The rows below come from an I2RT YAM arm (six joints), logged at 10 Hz.
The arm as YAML. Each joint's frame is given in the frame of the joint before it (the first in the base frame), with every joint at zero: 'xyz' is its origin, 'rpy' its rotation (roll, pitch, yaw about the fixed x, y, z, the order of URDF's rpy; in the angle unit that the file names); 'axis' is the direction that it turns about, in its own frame. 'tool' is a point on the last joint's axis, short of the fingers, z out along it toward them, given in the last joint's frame.
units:
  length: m
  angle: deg
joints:
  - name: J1
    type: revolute
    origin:
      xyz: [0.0, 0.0, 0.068]
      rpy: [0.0, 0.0, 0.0]
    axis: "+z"
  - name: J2
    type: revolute
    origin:
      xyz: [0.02, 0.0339, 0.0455]
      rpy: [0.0, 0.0, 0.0]
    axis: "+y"
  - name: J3
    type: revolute
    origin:
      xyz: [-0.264, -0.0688, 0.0]
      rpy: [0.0, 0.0, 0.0]
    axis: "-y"
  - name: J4
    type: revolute
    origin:
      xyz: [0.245, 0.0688, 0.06]
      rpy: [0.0, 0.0, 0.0]
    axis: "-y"
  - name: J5
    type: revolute
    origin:
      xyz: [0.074, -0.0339, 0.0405]
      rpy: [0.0, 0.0, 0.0]
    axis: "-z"
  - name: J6
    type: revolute
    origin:
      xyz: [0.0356, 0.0, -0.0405]
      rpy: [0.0, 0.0, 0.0]
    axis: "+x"
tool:
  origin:
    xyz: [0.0, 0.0, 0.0]
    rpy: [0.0, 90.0, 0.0]
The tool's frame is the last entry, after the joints.
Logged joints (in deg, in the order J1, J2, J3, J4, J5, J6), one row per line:
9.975 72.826 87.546 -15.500 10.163 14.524
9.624 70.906 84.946 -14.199 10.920 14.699
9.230 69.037 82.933 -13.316 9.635 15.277
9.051 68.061 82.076 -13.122 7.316 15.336
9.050 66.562 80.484 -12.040 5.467 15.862
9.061 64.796 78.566 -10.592 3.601 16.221
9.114 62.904 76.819 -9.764 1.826 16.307
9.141 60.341 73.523 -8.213 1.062 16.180
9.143 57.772 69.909 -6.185 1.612 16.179
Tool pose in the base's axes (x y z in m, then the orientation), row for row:
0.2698 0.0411 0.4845 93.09 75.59 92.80
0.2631 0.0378 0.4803 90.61 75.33 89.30
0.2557 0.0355 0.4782 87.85 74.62 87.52
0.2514 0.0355 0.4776 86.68 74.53 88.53
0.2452 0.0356 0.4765 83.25 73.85 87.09
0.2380 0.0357 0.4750 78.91 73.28 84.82
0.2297 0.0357 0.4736 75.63 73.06 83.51
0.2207 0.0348 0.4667 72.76 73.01 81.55
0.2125 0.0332 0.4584 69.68 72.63 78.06
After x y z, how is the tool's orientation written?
As angles about the fixed x, y, z axes (roll, pitch, yaw), in degrees.
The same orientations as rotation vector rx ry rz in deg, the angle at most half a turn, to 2 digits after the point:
11.54 90.22 11.09
12.54 89.45 10.49
12.30 88.79 11.79
10.67 88.75 13.56
9.61 87.96 15.58
8.34 86.87 17.50
6.90 86.09 19.08
6.11 85.35 19.68
6.51 84.31 19.41

